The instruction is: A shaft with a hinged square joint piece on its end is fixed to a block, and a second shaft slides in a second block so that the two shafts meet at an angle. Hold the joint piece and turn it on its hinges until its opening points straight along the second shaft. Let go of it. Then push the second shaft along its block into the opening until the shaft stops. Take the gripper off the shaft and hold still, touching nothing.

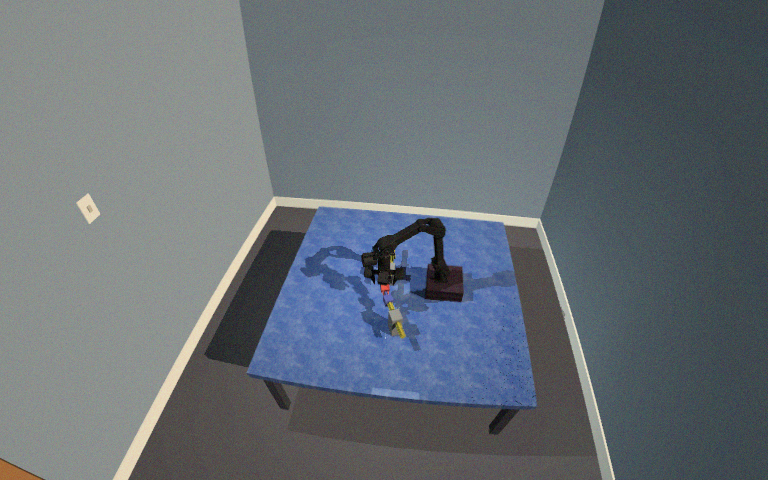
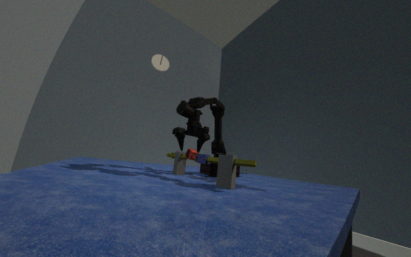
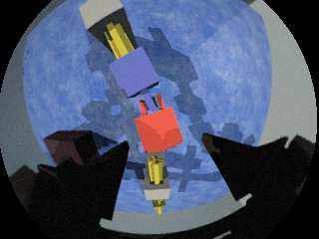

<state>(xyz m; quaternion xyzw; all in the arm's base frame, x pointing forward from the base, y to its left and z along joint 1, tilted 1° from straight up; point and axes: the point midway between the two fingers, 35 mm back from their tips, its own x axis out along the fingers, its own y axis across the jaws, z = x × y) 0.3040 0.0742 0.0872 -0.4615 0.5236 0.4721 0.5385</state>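
The red joint piece is 10 mm behind my gripper tip, 10 mm to the left of it and 10 mm below it.
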